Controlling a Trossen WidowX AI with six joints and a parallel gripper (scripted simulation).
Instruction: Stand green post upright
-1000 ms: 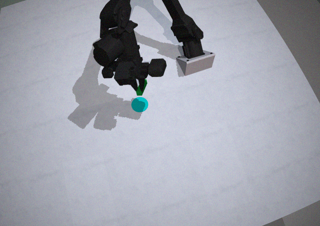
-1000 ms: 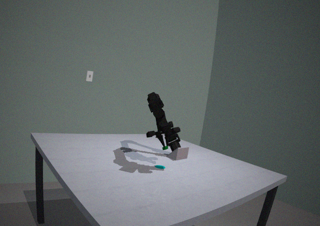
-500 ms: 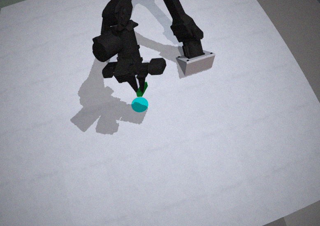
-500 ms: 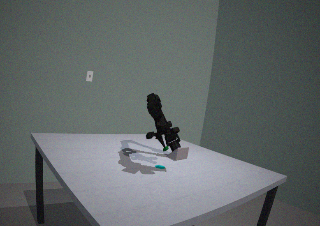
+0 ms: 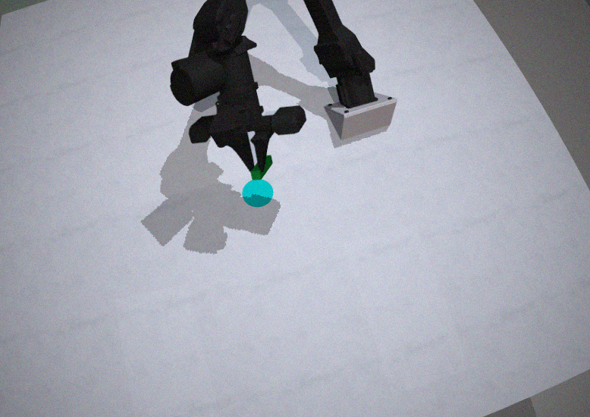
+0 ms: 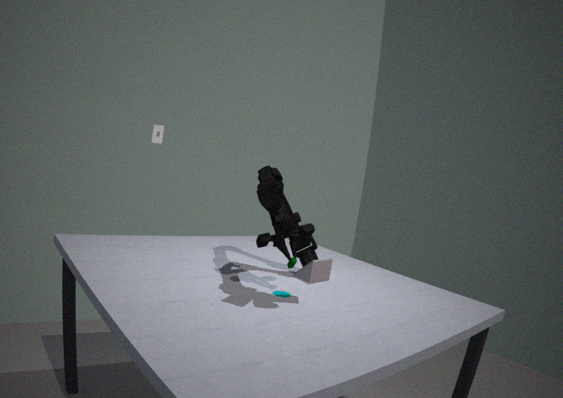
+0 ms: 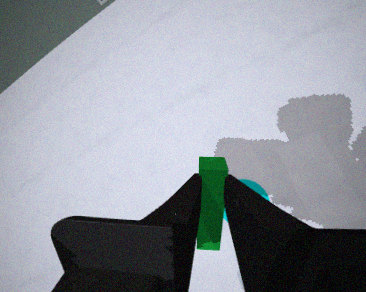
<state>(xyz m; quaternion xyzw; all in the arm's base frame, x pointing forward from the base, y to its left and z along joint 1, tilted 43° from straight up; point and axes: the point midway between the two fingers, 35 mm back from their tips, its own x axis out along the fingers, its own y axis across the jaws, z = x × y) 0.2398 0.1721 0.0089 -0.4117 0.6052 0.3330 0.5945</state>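
Right now my gripper tip is 10 mm past the green post, 10 mm to the left of it and 10 mm above it. From my gripper tip the other things lie so: cyan circle 20 mm to the right, 130 mm below.
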